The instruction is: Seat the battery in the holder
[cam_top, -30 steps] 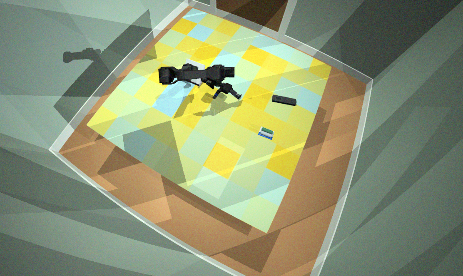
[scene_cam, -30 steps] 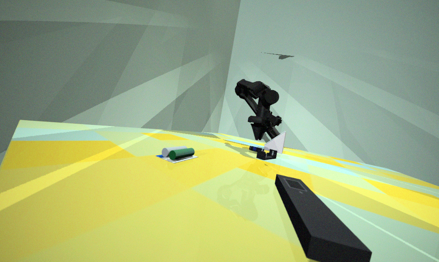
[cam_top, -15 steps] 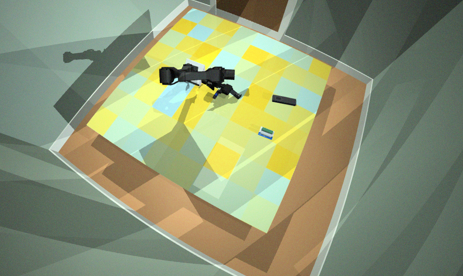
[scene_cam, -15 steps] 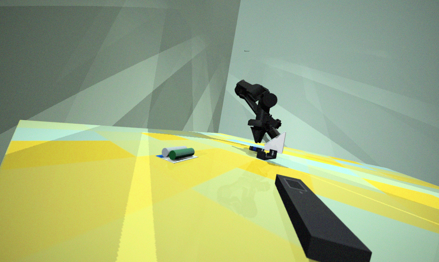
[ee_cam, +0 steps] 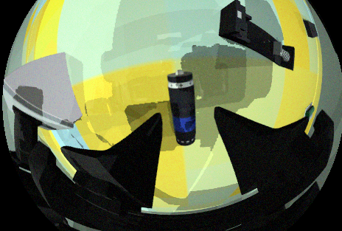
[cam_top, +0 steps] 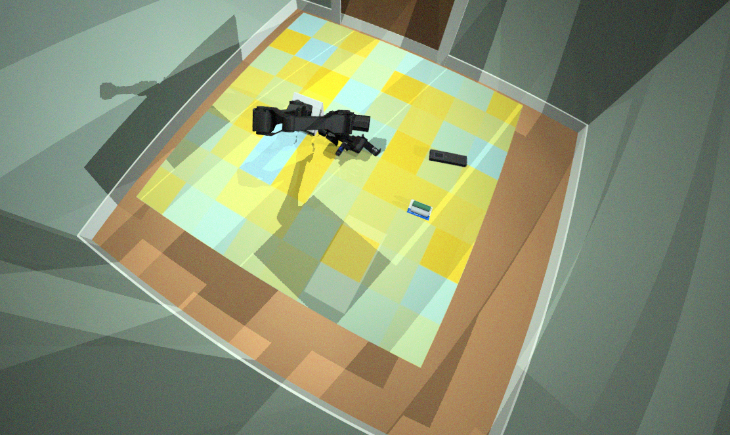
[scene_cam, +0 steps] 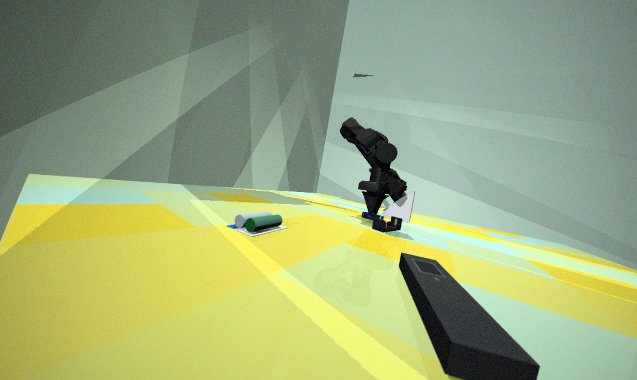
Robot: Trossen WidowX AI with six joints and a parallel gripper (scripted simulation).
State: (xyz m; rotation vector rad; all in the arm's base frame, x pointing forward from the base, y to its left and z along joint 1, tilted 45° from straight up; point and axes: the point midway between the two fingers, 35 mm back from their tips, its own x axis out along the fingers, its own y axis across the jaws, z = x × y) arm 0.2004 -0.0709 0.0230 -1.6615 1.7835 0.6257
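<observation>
My gripper tip is 10 mm above the battery. Also, from my gripper tip: long black box (420 mm ahead, 140 mm to the left).
</observation>
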